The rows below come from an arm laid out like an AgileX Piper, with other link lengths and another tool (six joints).
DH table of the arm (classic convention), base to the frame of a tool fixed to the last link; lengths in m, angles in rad. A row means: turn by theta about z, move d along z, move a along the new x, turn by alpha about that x. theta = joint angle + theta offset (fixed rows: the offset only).
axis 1: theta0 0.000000, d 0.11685, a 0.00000, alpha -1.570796
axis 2: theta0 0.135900, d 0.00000, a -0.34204, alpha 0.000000
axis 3: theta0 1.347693, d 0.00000, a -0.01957, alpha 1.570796
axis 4: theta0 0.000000, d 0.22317, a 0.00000, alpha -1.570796
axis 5: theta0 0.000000, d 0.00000, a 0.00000, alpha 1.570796
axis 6: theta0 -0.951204, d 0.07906, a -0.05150, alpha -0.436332
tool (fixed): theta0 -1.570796, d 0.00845, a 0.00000, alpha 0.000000
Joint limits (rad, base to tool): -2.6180..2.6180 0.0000..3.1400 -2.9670..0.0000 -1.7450..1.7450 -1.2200..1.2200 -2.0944..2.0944
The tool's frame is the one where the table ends.
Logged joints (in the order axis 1, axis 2, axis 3, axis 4, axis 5, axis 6), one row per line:
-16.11 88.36 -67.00 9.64 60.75 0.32
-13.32 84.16 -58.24 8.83 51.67 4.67
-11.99 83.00 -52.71 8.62 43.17 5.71
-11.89 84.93 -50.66 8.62 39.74 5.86
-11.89 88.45 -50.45 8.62 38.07 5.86
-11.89 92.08 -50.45 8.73 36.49 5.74
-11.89 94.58 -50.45 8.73 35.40 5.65
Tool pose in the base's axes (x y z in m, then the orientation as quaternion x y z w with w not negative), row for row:
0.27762 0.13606 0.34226 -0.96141 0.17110 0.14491 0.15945
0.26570 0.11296 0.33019 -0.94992 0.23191 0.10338 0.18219
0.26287 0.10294 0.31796 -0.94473 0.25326 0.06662 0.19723
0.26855 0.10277 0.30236 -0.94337 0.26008 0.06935 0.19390
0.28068 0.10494 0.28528 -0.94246 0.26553 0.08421 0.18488
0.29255 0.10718 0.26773 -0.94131 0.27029 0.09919 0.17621
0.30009 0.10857 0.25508 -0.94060 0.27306 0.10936 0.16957
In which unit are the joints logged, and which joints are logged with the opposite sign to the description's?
The joints are logged in degrees. Opposite sign: axis 1.
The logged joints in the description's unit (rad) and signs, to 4 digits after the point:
0.2812 1.5422 -1.1694 0.1682 1.0603 0.0056
0.2325 1.4689 -1.0165 0.1541 0.9018 0.0815
0.2093 1.4486 -0.9200 0.1504 0.7535 0.0997
0.2075 1.4823 -0.8842 0.1504 0.6936 0.1023
0.2075 1.5437 -0.8805 0.1504 0.6644 0.1023
0.2075 1.6071 -0.8805 0.1524 0.6369 0.1002
0.2075 1.6507 -0.8805 0.1524 0.6178 0.0986

